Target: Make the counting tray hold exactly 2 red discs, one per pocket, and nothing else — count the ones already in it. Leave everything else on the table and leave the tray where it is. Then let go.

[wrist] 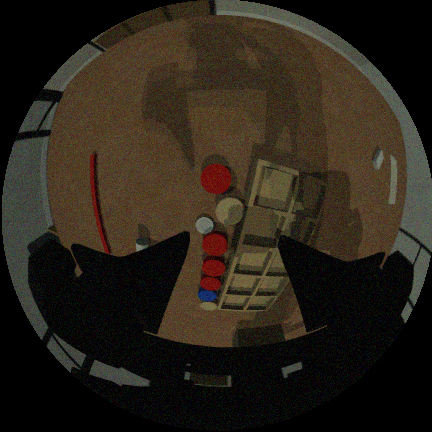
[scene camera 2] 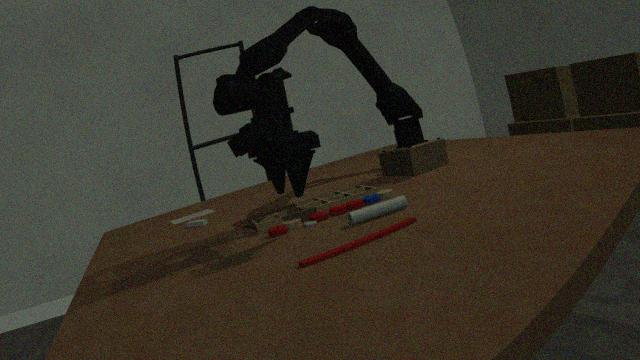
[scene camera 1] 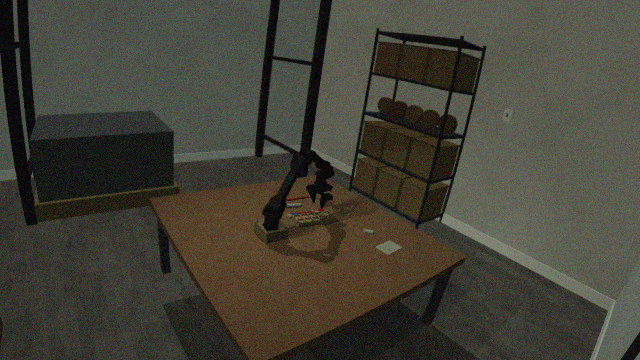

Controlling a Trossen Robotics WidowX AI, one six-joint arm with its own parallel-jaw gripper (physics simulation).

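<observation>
The counting tray is pale wood with two rows of square pockets. The pockets I can make out in the wrist view show no red disc; others are shaded or hidden by a finger. Beside the tray lie a red disc, a beige disc, a small white disc, a line of three red discs, a blue disc and another beige disc. My gripper is open and empty, above the tray's disc side.
A white cylinder and a red stick lie beyond the discs. A small white block and a white card lie on the tray's other side. The arm stands on a block.
</observation>
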